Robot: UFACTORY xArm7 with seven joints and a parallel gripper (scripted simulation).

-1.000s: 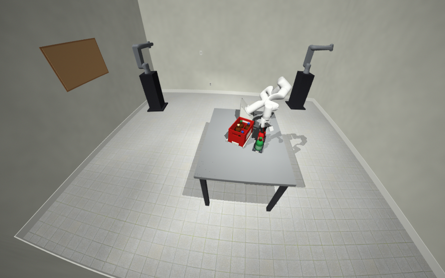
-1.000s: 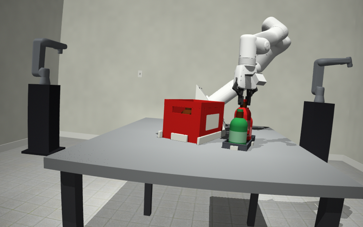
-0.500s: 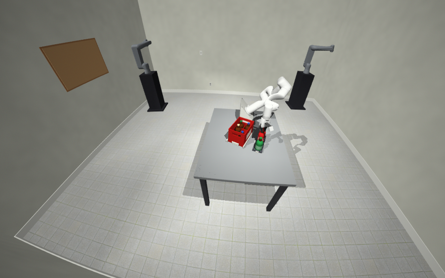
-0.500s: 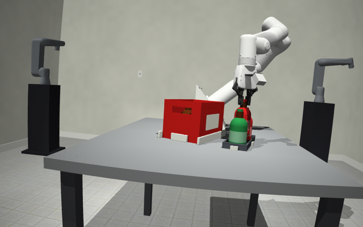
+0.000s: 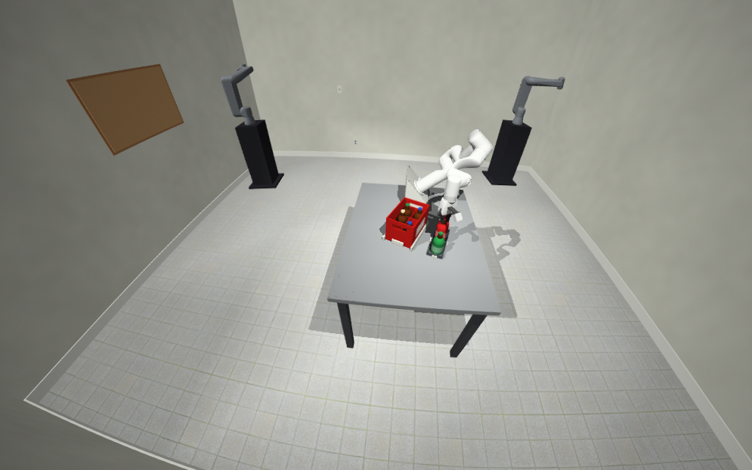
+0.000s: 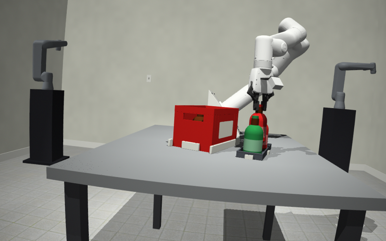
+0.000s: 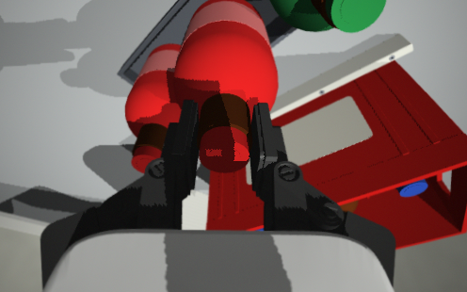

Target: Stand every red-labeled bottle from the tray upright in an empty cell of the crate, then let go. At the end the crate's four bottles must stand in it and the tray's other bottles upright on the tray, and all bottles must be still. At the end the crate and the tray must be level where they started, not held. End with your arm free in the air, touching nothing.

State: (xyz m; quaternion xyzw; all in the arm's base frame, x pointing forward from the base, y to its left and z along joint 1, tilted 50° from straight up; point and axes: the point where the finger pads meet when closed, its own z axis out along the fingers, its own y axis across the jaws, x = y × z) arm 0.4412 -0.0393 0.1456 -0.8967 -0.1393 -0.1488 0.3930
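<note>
The green bottle is 11 cm below my hand, 8 cm ahead of it and 3 cm to the right of it. Round my hand: dark tray (19 cm below); red-labeled bottle (11 cm below, 9 cm behind, 3 cm to the left); red crate (20 cm to the right, 11 cm below, 11 cm behind).
</note>
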